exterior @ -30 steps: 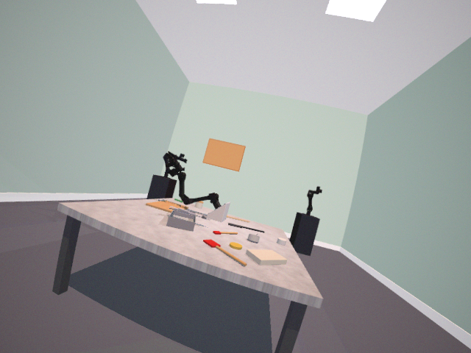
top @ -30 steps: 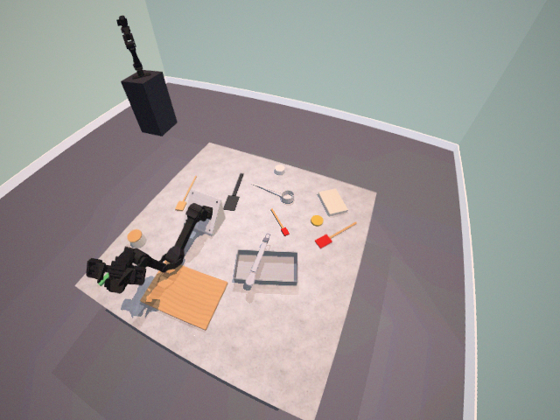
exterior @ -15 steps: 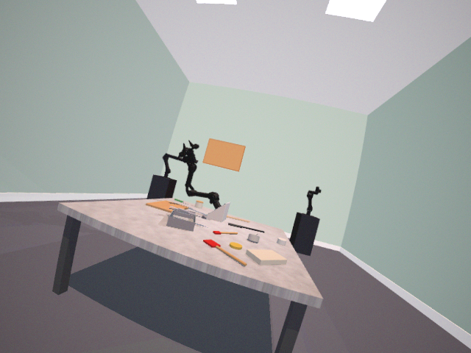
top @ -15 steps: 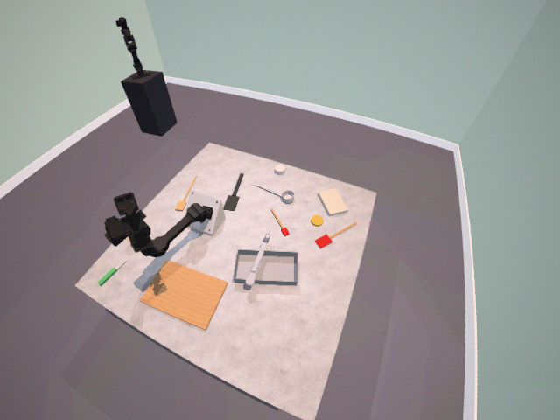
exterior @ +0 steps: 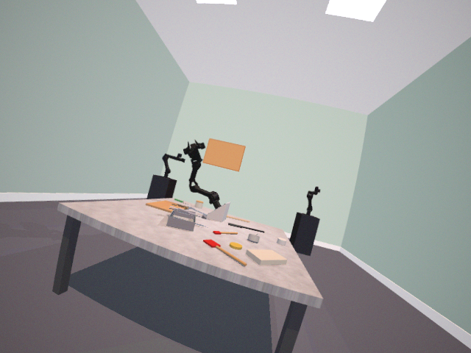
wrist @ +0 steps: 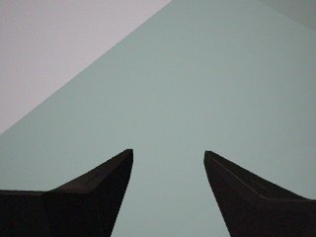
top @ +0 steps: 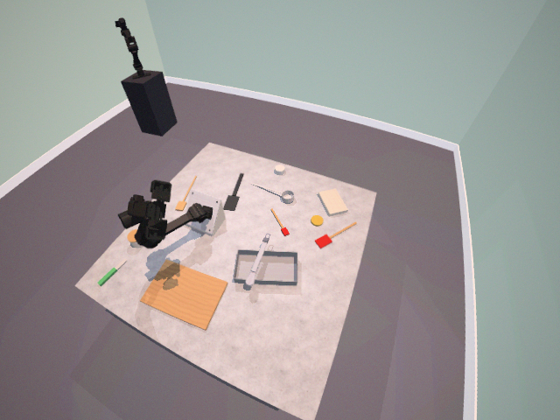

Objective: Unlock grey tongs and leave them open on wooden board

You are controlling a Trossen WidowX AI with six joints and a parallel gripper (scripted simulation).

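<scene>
My gripper tip is 560 mm above the grey roasting tin, 230 mm short of it and 180 mm to the right of it. From my gripper tip the other things lie so: orange-topped jar (560 mm below, 500 mm behind, 80 mm to the left); then wooden board (580 mm below, 100 mm behind, 70 mm to the right); then green-handled tool (580 mm below, 510 mm behind, 120 mm to the right).
</scene>
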